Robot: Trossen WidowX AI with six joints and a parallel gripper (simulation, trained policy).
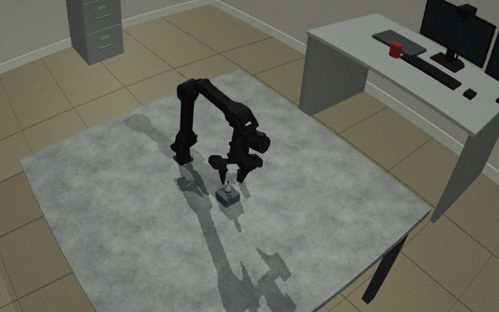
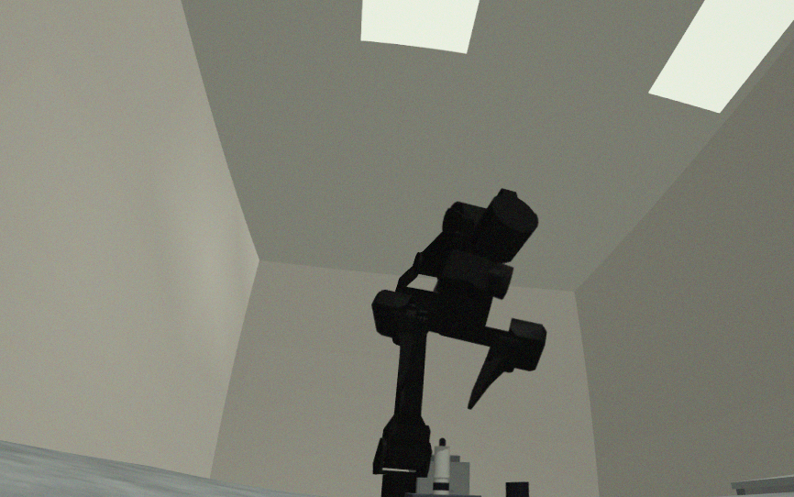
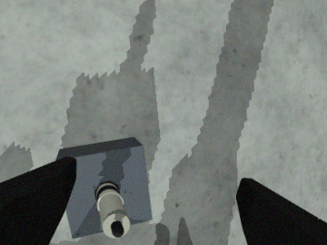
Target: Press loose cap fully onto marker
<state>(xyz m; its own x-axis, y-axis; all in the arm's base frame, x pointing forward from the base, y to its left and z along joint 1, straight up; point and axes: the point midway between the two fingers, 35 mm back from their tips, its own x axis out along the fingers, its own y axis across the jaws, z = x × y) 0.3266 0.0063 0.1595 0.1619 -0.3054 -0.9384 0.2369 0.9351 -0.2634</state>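
The white marker lies 6 cm below my gripper tip, 4 cm behind it and 2 cm to the left of it. From my gripper tip the other things lie so: black cap (12 cm to the left, 10 cm below, 10 cm behind).
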